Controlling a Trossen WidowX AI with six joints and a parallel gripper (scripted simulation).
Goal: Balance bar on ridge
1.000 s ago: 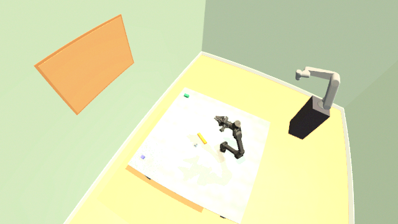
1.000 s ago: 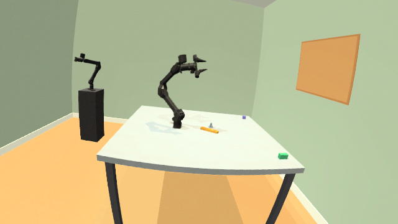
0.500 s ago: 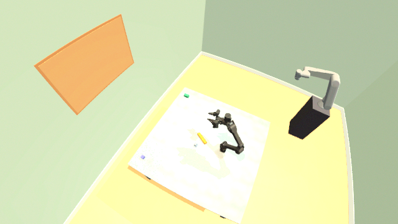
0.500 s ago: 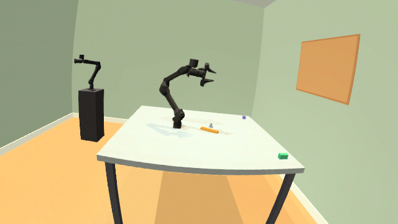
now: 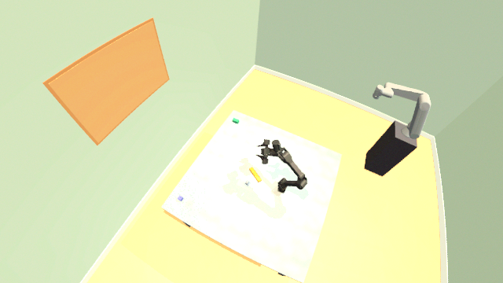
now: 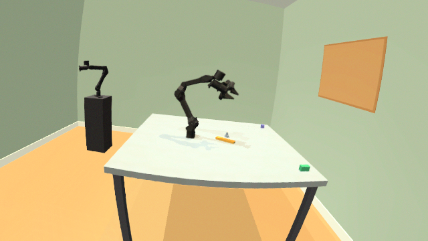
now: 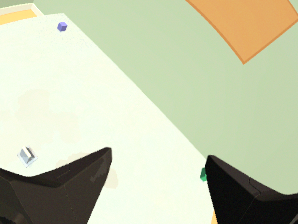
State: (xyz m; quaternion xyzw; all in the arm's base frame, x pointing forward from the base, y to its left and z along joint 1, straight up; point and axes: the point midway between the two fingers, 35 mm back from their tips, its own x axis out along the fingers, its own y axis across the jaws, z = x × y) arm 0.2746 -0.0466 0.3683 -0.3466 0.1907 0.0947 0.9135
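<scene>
My gripper tip is now 350 mm above the orange-yellow bar, 30 mm to the right of it and 30 mm past it. The rest, counted from my gripper tip: green block (450 mm to the right, 430 mm ahead, 340 mm below); then small purple block (550 mm to the left, 430 mm ahead, 340 mm below).
</scene>
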